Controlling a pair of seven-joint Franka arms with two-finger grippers.
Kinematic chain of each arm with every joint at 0, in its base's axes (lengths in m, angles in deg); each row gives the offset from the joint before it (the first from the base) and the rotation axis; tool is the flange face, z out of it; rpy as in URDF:
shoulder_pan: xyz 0 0 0.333 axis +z
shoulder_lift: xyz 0 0 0 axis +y
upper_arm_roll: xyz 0 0 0.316 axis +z
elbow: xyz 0.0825 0 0 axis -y
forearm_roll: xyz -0.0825 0 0.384 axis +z
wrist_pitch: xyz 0 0 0 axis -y
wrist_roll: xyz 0.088 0 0 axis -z
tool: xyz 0 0 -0.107 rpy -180 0 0
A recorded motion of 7 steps. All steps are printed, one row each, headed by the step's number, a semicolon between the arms.
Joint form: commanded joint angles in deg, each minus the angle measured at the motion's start. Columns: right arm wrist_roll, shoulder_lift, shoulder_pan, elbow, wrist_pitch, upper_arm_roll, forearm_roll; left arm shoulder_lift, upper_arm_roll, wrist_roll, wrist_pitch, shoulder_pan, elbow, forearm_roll.
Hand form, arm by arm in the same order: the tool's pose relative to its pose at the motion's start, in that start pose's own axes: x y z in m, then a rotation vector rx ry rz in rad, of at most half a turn. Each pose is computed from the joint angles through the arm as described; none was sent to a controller.
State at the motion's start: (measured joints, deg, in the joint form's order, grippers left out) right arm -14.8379 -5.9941 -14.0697 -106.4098 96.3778 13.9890 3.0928; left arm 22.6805 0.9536 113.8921 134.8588 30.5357 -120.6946 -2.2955
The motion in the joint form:
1: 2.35 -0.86 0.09 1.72 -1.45 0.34 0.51; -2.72 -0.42 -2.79 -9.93 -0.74 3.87 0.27
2: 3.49 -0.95 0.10 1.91 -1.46 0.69 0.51; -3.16 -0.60 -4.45 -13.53 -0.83 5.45 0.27
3: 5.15 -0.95 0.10 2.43 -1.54 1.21 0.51; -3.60 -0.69 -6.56 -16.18 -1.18 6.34 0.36
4: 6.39 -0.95 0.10 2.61 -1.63 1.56 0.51; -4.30 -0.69 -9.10 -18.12 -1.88 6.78 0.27
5: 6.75 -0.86 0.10 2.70 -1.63 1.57 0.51; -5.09 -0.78 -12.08 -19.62 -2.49 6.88 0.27
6: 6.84 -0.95 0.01 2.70 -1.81 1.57 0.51; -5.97 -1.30 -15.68 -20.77 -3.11 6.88 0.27
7: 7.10 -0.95 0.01 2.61 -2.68 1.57 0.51; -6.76 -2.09 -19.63 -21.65 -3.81 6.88 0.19
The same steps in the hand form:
1: -0.0031 -0.0078 -0.0191 -0.0002 0.0194 0.0325; 0.0116 -0.0069 -0.0412 -0.0548 0.0215 -0.0226
2: -0.0025 -0.0114 -0.0213 -0.0024 0.0232 0.0460; 0.0145 -0.0085 -0.0525 -0.0807 0.0315 -0.0458
3: -0.0011 -0.0164 -0.0252 -0.0050 0.0299 0.0655; 0.0194 -0.0090 -0.0601 -0.1038 0.0361 -0.0736
4: -0.0004 -0.0197 -0.0263 -0.0060 0.0310 0.0810; 0.0272 -0.0094 -0.0677 -0.1184 0.0375 -0.1061
5: 0.0001 -0.0196 -0.0263 -0.0055 0.0311 0.0870; 0.0351 -0.0088 -0.0743 -0.1304 0.0358 -0.1455
6: -0.0008 -0.0191 -0.0268 -0.0055 0.0295 0.0901; 0.0471 -0.0095 -0.0812 -0.1371 0.0317 -0.1882
7: -0.0024 -0.0194 -0.0247 -0.0024 0.0130 0.0947; 0.0621 -0.0115 -0.0875 -0.1406 0.0270 -0.2315

